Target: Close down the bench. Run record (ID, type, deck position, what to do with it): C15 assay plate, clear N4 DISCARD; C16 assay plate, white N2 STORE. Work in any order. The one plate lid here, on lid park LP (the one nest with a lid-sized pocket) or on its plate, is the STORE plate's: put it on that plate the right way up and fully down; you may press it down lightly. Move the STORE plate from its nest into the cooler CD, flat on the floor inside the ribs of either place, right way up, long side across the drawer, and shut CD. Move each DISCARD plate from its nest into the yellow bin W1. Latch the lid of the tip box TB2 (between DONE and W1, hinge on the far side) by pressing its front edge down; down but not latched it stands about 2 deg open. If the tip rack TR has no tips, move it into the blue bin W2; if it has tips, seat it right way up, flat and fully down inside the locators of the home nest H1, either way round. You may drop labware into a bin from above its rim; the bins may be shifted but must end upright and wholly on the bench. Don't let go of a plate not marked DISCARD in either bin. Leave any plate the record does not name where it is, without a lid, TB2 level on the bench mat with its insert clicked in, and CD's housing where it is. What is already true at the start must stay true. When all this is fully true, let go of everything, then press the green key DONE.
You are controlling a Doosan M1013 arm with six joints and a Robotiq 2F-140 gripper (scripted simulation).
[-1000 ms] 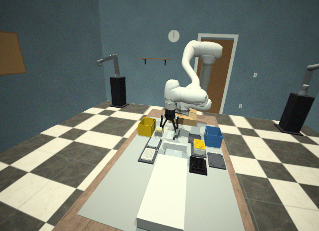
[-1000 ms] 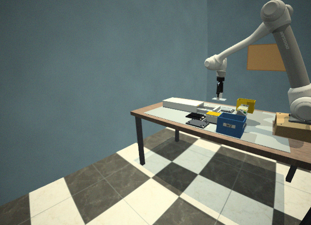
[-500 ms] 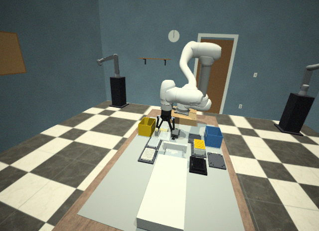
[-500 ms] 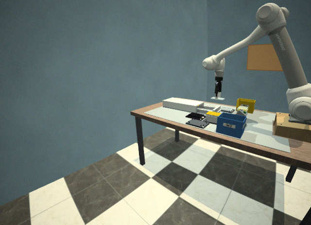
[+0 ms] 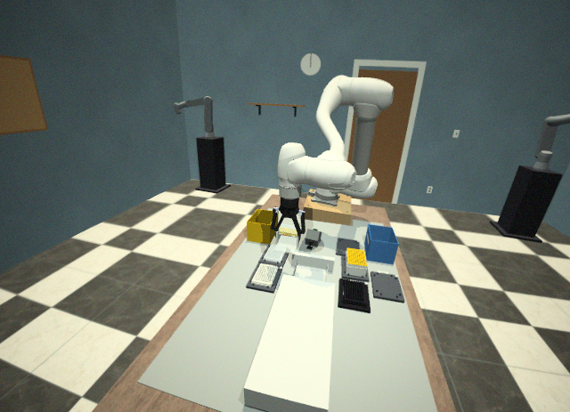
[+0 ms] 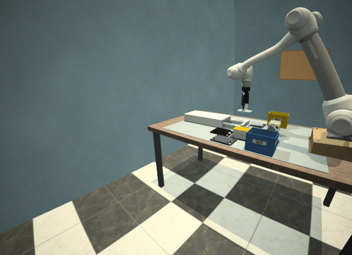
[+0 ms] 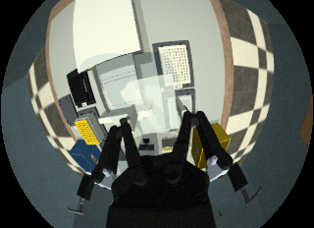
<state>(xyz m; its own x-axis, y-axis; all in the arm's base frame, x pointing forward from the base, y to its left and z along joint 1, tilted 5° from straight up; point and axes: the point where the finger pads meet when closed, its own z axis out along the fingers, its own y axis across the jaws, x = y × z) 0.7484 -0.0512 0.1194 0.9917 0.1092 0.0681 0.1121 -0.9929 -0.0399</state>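
Right now the white plate is 15 cm below my hand, 8 cm ahead of it and 7 cm to the right of it. Also, from my hand: clear plate lid: 2 cm below; then cooler drawer: 14 cm below, 12 cm to the left, 4 cm ahead; then grey nest: 16 cm below, 8 cm ahead, 7 cm to the right.
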